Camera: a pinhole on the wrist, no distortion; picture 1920 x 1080 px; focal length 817.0 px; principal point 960.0 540.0 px. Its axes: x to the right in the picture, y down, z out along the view. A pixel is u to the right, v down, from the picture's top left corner.
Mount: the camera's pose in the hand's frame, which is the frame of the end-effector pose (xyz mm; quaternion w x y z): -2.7 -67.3 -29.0 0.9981 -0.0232 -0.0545 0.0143
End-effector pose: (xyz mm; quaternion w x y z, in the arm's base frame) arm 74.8 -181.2 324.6 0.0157 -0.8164 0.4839 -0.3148
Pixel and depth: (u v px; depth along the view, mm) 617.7 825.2 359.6
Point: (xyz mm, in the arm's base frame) 117.4 -147.4 -40.6
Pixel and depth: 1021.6 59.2 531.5
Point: 621.3 -127.1 20.1
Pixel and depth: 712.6 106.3 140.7
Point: 220.2 -92.3 252.8
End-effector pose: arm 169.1 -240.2 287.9 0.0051 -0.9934 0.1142 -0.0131
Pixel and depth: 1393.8 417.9 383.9
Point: 357.4 -175.2 -83.7
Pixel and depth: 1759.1 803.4 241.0
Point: 366.7 -312.3 60.6
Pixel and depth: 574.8 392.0 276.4
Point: 43.3 -95.8 51.7
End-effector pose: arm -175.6 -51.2 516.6 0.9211 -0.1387 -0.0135 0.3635
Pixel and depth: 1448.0 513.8 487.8
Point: -30.3 189.8 981.3
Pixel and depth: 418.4 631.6 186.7
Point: -273.4 -144.3 675.3
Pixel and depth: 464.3 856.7 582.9
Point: -665.7 -92.6 984.1
